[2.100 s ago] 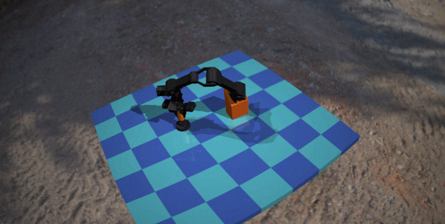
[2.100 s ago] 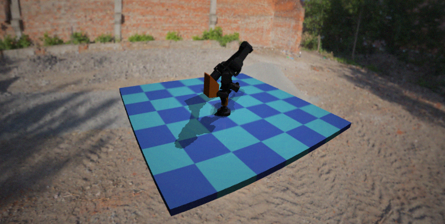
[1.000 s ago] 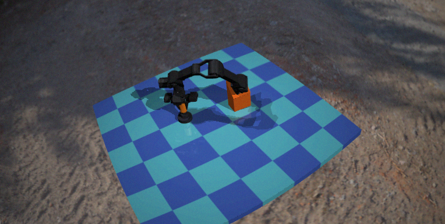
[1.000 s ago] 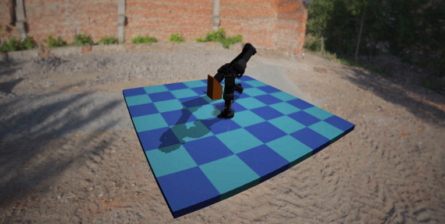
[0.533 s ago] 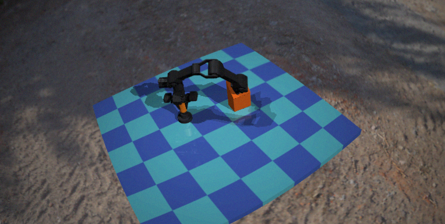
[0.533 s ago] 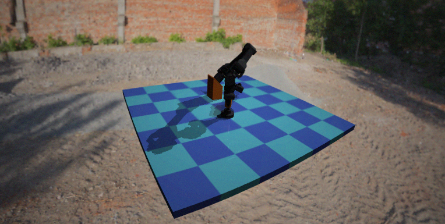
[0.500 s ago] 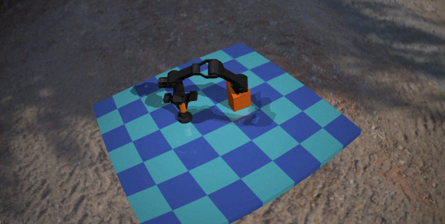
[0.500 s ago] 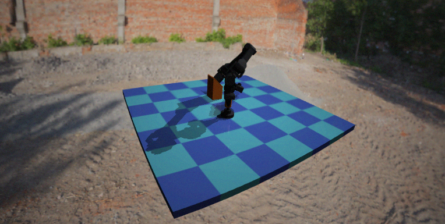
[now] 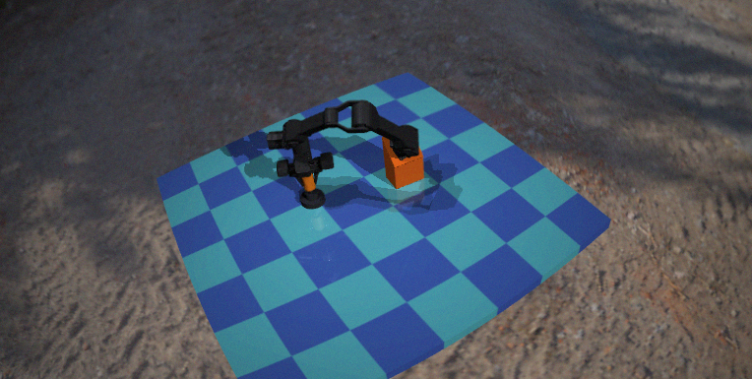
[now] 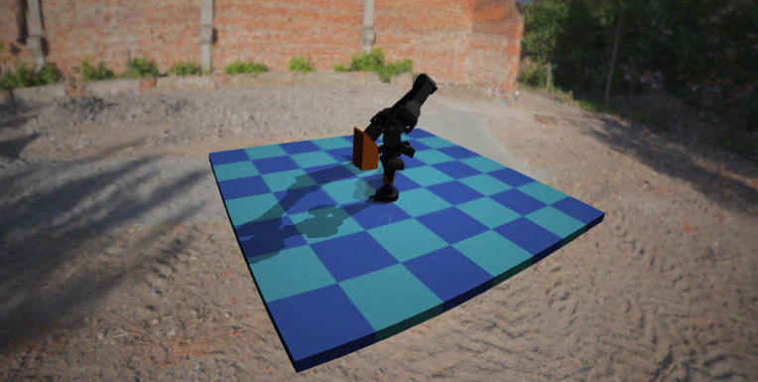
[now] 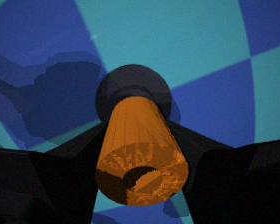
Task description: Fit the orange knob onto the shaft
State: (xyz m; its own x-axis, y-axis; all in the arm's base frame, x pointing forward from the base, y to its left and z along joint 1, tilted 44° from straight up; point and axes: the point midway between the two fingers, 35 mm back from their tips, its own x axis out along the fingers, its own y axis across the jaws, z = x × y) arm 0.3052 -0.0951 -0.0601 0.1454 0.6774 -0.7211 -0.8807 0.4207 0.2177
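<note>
Now: gripper tip 20 mm below the orange knob. From my gripper tip the other things lie so: pedestal: 40 mm below.
</note>
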